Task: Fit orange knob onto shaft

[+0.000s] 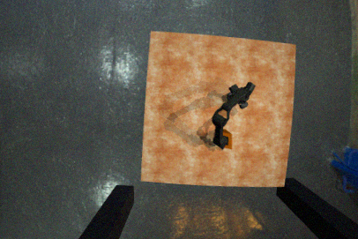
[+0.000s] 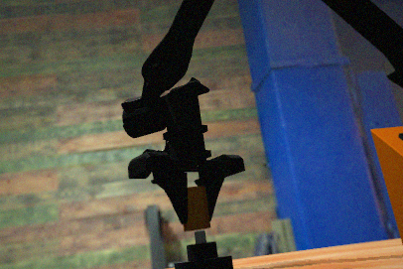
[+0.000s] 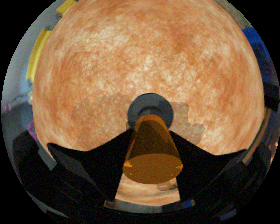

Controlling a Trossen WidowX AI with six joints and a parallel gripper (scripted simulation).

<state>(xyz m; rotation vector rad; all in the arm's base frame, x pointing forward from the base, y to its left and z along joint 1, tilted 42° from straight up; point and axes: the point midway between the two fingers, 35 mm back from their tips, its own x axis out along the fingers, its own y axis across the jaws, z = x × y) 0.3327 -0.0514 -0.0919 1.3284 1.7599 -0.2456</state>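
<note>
Now: the orange knob 3 cm above my gripper tip. Round my gripper tip: dark round pedestal 4 cm below.
</note>
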